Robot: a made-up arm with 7 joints.
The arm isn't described. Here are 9 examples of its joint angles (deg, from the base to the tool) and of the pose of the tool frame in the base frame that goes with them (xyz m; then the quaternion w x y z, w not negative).
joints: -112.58 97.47 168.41 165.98 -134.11 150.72 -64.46
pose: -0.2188 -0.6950 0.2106 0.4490 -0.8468 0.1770 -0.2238
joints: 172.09 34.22 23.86 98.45 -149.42 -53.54 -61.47
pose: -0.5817 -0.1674 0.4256 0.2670 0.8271 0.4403 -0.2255
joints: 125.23 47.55 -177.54 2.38 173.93 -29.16 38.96
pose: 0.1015 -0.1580 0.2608 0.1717 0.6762 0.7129 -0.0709
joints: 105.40 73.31 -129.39 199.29 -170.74 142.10 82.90
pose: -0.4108 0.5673 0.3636 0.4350 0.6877 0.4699 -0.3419
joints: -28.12 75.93 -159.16 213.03 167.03 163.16 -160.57
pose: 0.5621 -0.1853 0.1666 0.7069 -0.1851 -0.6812 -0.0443
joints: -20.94 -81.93 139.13 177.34 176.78 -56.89 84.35
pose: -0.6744 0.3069 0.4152 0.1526 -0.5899 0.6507 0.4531
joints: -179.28 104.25 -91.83 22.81 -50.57 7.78 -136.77
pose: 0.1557 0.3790 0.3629 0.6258 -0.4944 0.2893 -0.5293
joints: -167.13 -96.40 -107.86 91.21 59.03 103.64 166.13
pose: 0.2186 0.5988 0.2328 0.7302 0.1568 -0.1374 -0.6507
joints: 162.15 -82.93 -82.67 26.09 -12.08 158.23 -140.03
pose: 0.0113 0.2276 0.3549 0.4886 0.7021 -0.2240 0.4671
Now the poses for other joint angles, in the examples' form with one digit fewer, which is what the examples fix.
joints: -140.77 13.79 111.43 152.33 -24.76 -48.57 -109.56
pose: -0.066 -0.116 1.146 0.967 -0.163 -0.116 0.156
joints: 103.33 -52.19 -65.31 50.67 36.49 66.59 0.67
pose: 0.395 0.249 0.537 0.606 -0.736 -0.202 0.224
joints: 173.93 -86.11 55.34 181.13 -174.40 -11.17 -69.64
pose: 0.816 -0.095 0.406 0.149 0.651 -0.041 0.743
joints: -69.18 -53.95 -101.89 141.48 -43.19 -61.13 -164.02
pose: -0.373 0.484 0.828 0.054 -0.020 0.133 0.989
